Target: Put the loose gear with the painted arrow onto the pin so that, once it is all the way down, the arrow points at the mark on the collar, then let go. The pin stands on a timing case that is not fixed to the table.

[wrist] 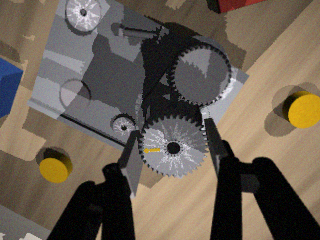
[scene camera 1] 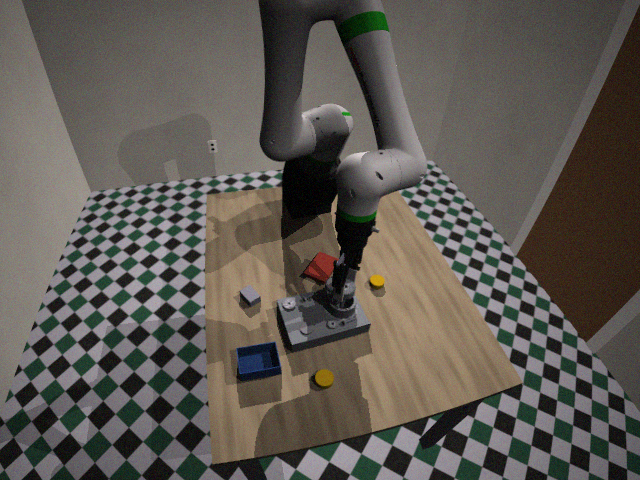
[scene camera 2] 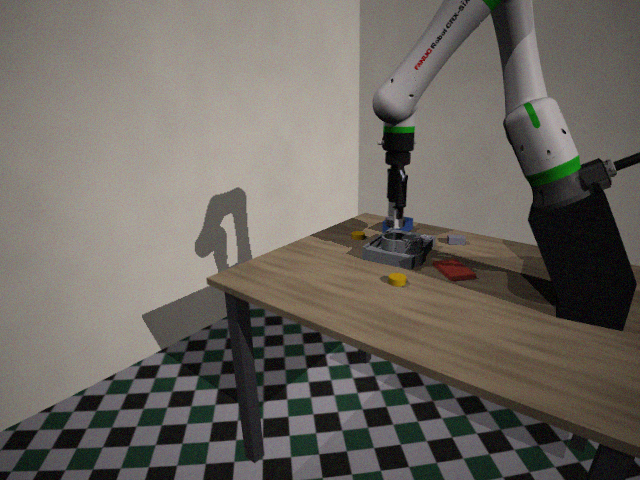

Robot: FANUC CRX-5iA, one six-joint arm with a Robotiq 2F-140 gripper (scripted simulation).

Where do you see a grey timing case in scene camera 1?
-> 319,309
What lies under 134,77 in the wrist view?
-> A grey timing case.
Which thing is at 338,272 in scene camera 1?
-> My gripper.
